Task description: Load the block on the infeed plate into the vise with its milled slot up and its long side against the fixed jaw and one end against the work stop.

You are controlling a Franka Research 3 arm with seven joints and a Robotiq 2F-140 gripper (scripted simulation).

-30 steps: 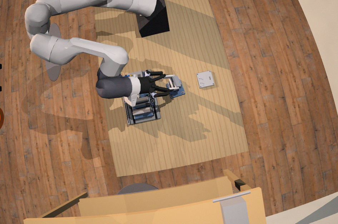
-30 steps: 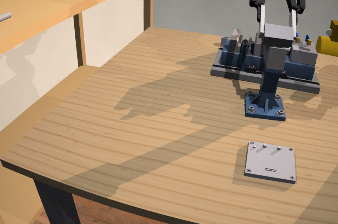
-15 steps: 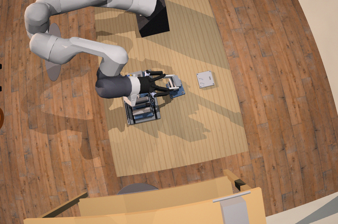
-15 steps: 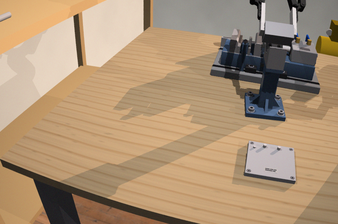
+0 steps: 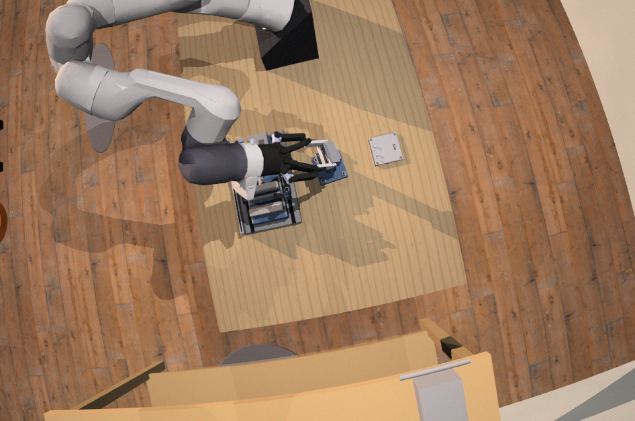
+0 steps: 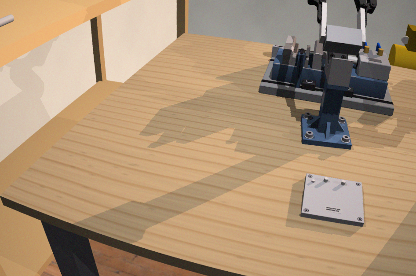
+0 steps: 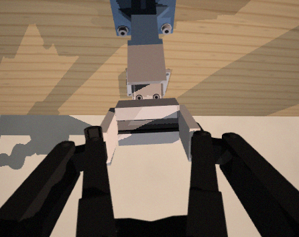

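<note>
The part lies 20 mm to the left of my hand and 10 mm below it. From my hand the other things lie so: work stop 50 mm ahead, 150 mm to the right, 110 mm below; then v-block post 20 mm to the left, 140 mm below; then work stop post 50 mm ahead, 130 mm to the right, 140 mm below.
</note>
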